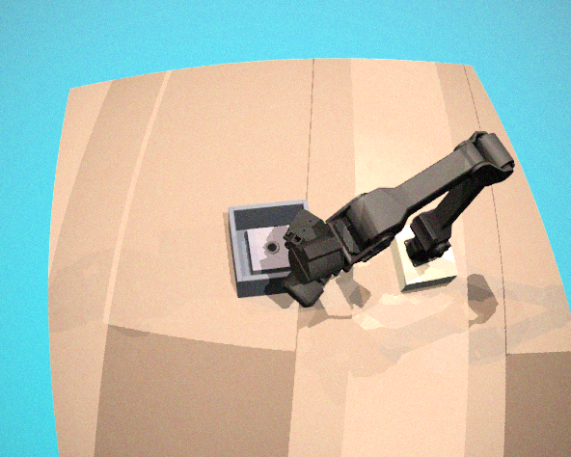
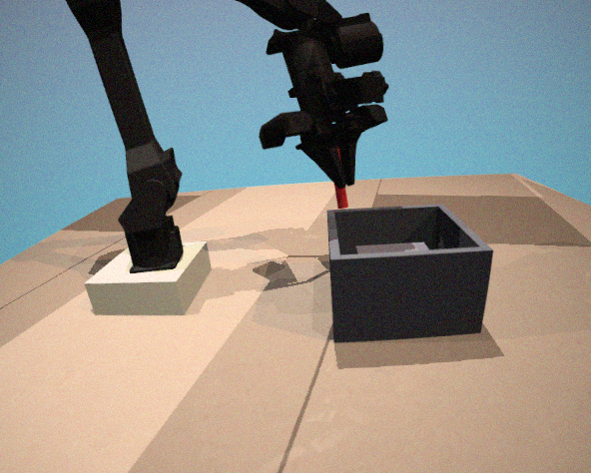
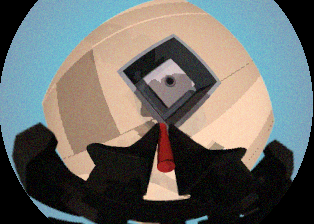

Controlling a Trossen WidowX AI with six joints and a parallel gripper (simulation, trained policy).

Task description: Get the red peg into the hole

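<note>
My gripper tip is 40 mm short of the light grey plate, 80 mm to the left of it and 80 mm above it. From my gripper tip the other things lie so: dark grey box: 40 mm ahead, 80 mm to the right, 100 mm below; then red peg: 10 mm behind, 10 mm to the left, 10 mm above.
</note>
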